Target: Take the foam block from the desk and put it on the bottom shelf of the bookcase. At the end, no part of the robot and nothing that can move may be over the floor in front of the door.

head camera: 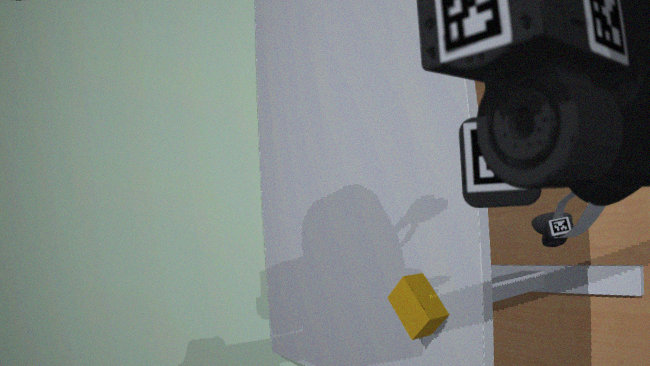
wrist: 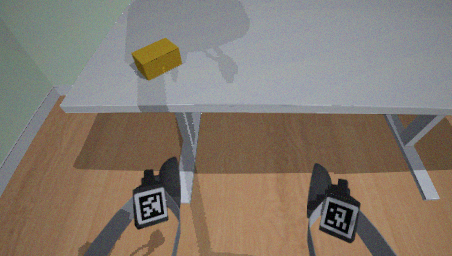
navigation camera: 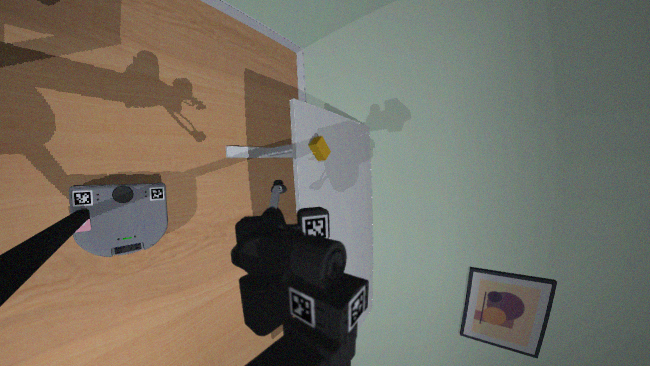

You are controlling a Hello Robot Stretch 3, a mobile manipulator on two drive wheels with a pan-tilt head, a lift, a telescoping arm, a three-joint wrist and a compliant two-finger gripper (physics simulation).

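There's a yellow foam block (head camera: 420, 310), and you get the block (wrist: 159, 57) from the wrist too. A grey desk (head camera: 361, 183) is there as well; that's the desk (wrist: 347, 64) again, and the desk (navigation camera: 342, 184) once more. There's also a framed picture (navigation camera: 511, 311). As for the gripper (head camera: 545, 168), it's visible elsewhere too: that's the gripper (wrist: 243, 179), and here's the gripper (navigation camera: 280, 208).
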